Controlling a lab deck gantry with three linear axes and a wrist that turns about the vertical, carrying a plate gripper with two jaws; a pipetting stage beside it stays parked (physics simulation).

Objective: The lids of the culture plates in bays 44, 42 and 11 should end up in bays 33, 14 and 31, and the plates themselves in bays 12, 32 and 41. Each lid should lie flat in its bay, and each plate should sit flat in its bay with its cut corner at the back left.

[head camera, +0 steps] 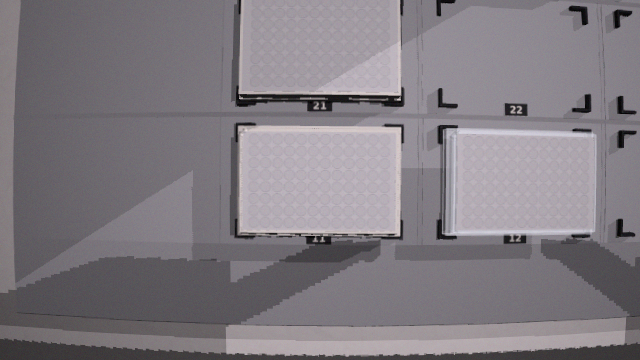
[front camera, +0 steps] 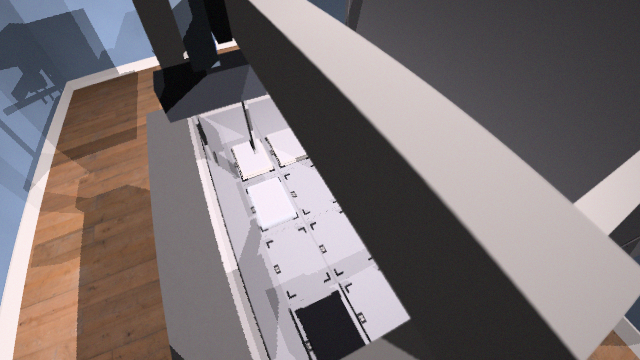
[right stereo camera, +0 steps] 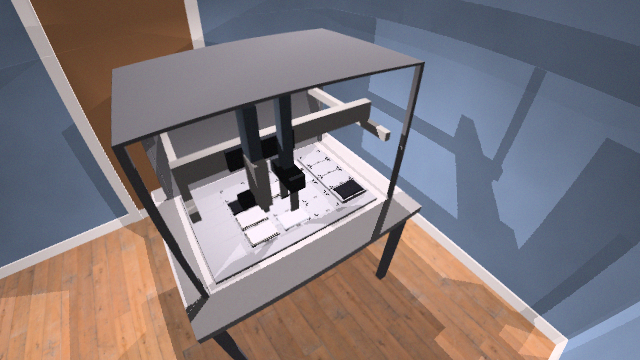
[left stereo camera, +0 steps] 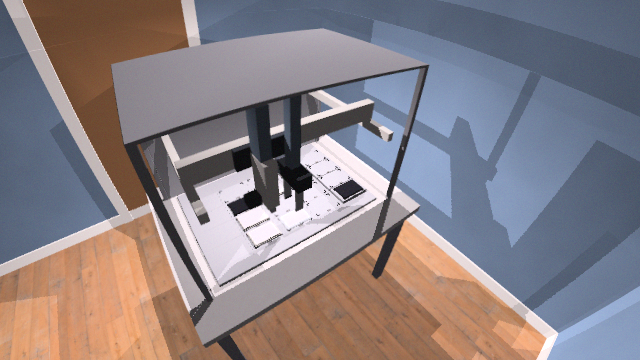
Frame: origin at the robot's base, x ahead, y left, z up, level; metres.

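Seen in the pictures: gripper, fingertip midpoint: (front camera: pixel 235 154) (right stereo camera: pixel 289 203) (left stereo camera: pixel 293 203); robot's base, link origin: (head camera: pixel 239 233) (front camera: pixel 232 149) (right stereo camera: pixel 253 246) (left stereo camera: pixel 256 247).
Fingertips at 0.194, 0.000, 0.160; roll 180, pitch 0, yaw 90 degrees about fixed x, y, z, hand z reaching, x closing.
Pixels of each thing's top centre, then the offset from my fingertips to it, as dx, dy, dz. "*": a spot on its surface instead.
- unlidded white plate, top centre: (head camera: pixel 319 181) (front camera: pixel 251 155) (left stereo camera: pixel 263 232) (right stereo camera: pixel 261 231) -0.130, +0.043, -0.146
- pale plate with clear bluish edges, top centre: (head camera: pixel 527 182) (front camera: pixel 270 199) (left stereo camera: pixel 295 216) (right stereo camera: pixel 293 216) +0.034, +0.043, -0.146
- gantry beam, surface spot: (front camera: pixel 310 165) * -0.036, +0.182, -0.160
An unlidded white plate (front camera: pixel 257 167) (head camera: pixel 320 182) (left stereo camera: pixel 264 234) (right stereo camera: pixel 262 234) sits flat in bay 11, a small cut corner at its back left. A pale plate with clear bluish edges (front camera: pixel 272 202) (head camera: pixel 525 182) (left stereo camera: pixel 295 220) (right stereo camera: pixel 292 220) sits in bay 12. A black lid (front camera: pixel 331 327) (left stereo camera: pixel 348 189) (right stereo camera: pixel 348 189) lies in bay 14. Another black lid (left stereo camera: pixel 239 207) (right stereo camera: pixel 235 207) partly shows in bay 31. My gripper (front camera: pixel 229 148) (left stereo camera: pixel 293 203) (right stereo camera: pixel 289 203) hangs above the front left bays, jaws apart and empty. Bays 32, 33 and 41 cannot be made out.
A white plate (front camera: pixel 287 147) (head camera: pixel 320 47) (left stereo camera: pixel 251 218) (right stereo camera: pixel 251 218) sits in bay 21, behind bay 11. The gantry beam (front camera: pixel 310 165) (left stereo camera: pixel 336 122) (right stereo camera: pixel 331 121) hides much of the deck in the front view. The pipetting stage (left stereo camera: pixel 265 185) (right stereo camera: pixel 257 185) stands left of my gripper.
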